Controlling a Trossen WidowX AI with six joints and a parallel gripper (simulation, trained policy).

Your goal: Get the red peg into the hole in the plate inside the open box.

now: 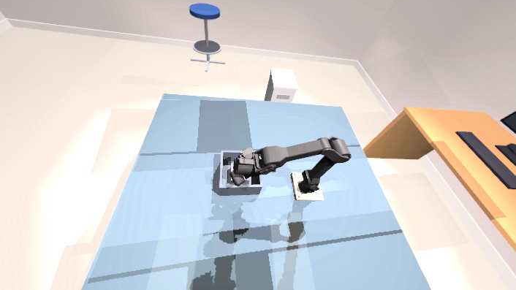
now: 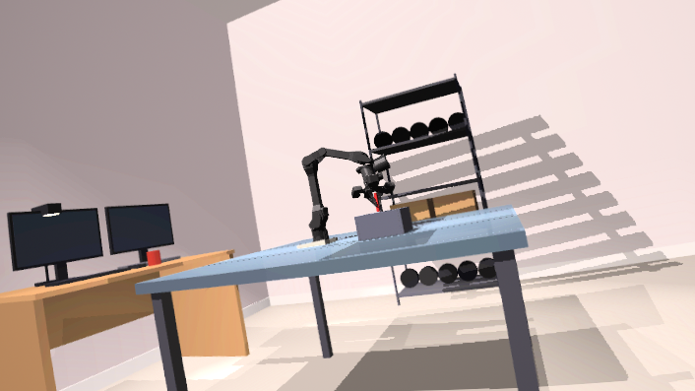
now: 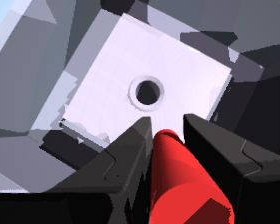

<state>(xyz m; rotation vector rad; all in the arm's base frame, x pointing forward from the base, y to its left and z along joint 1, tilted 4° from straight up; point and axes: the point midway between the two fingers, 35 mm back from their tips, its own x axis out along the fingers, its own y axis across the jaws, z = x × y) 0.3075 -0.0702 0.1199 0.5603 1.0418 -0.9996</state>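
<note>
The red peg is 10 mm behind my gripper tip, 10 mm to the left of it and 20 mm above it. The rest, counted from my gripper tip: grey box (20 mm ahead, 20 mm to the right, 100 mm below); plate (20 mm ahead, 20 mm to the right, 80 mm below).
</note>
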